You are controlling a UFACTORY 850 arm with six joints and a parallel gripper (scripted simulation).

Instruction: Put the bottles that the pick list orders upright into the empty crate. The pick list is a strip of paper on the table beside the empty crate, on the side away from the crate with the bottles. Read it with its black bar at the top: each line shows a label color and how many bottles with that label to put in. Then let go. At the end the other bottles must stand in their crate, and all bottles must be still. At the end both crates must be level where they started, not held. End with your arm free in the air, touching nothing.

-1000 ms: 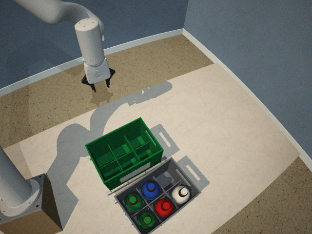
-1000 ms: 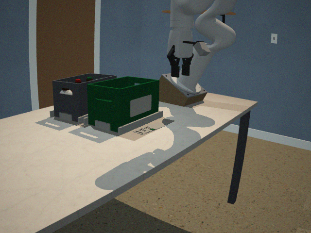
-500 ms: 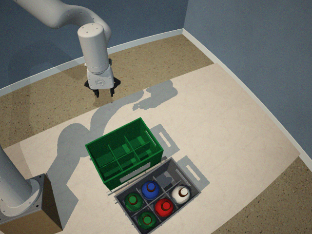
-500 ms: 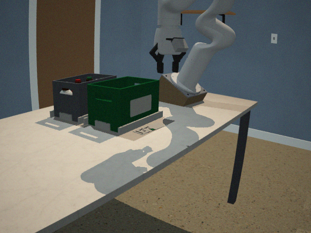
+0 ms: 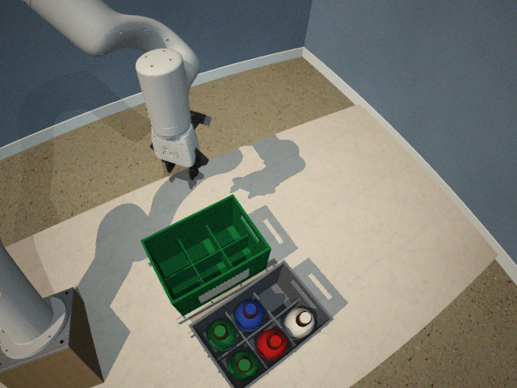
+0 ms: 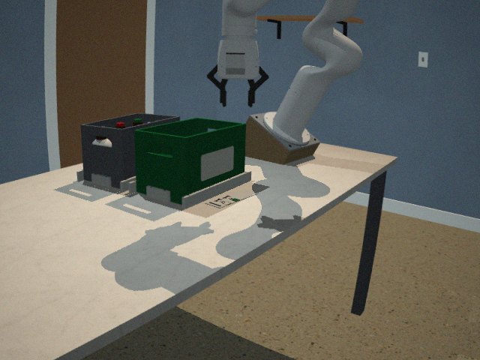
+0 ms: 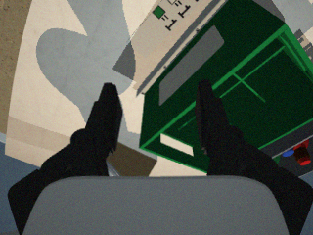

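Right now the whitish bottle is 430 mm to the right of my hand, 180 mm below it and 140 mm ahead of it. From my hand the other things lie so: pick list (260 mm below, 30 mm to the right, 20 mm behind); green crate (180 mm to the right, 180 mm below, 10 mm behind); blue bottle (360 mm to the right, 180 mm below, 40 mm ahead).
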